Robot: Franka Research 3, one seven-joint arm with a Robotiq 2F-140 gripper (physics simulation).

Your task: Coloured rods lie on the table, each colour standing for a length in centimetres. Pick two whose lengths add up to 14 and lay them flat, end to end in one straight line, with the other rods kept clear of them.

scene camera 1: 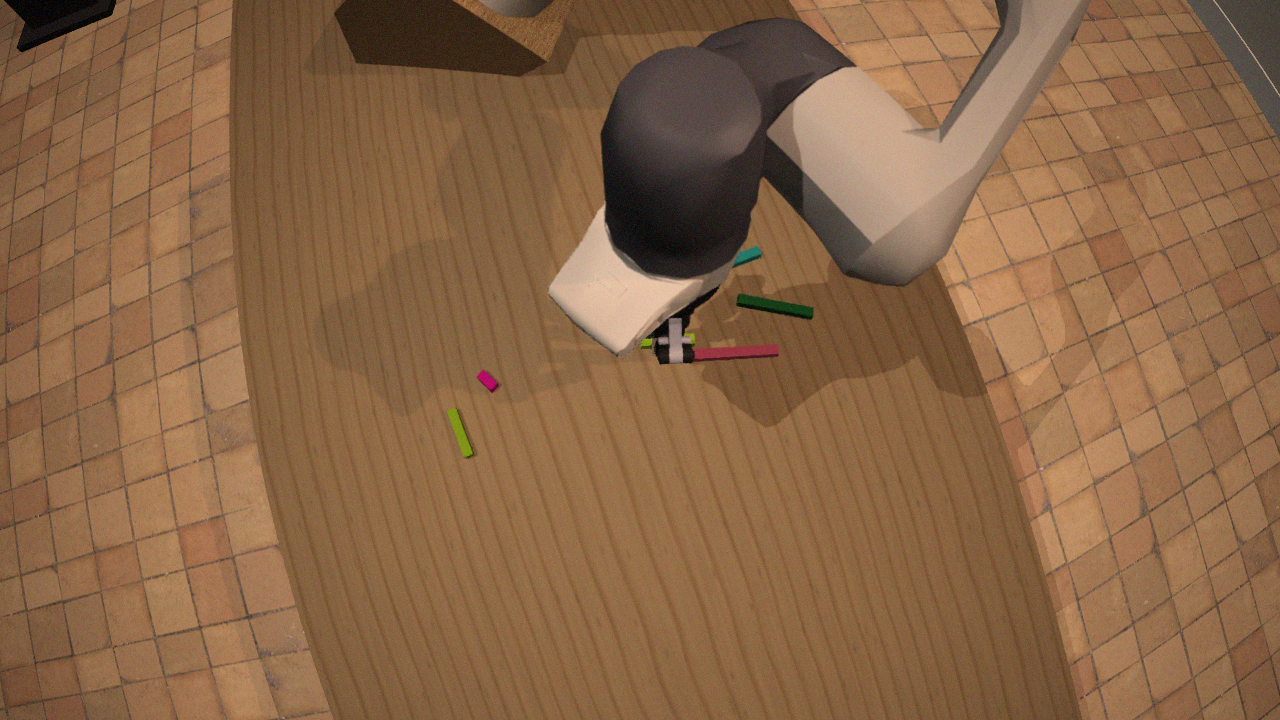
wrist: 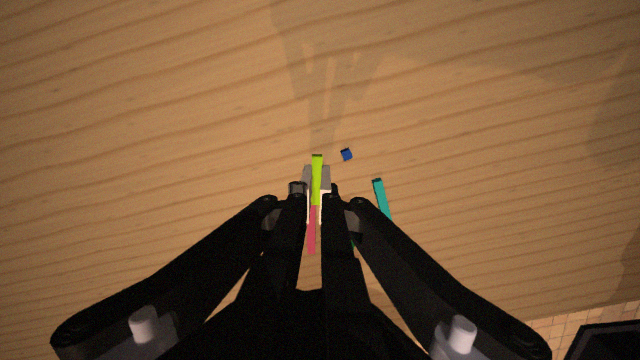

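My gripper [scene camera 1: 675,342] [wrist: 316,177] is shut on a lime rod [scene camera 1: 689,339] [wrist: 316,172], which sticks out on both sides of the fingers. The red-pink rod [scene camera 1: 736,352] [wrist: 311,235] lies on the table. In the wrist view it runs on from the lime rod's near end, nearly in line. In the scene view its left end is hidden by the gripper, and the lime rod appears slightly offset from it. Whether they touch, and the lime rod's height, I cannot tell. A dark green rod [scene camera 1: 775,306] and a partly hidden teal rod [scene camera 1: 748,257] [wrist: 381,197] lie apart from the red-pink rod.
A small blue block [wrist: 346,154] lies near the held rod. A magenta block [scene camera 1: 487,381] and another yellow-green rod [scene camera 1: 460,433] lie at the left in the scene view. A brown wooden block-like object [scene camera 1: 438,40] stands at the top of the table [scene camera 1: 572,555].
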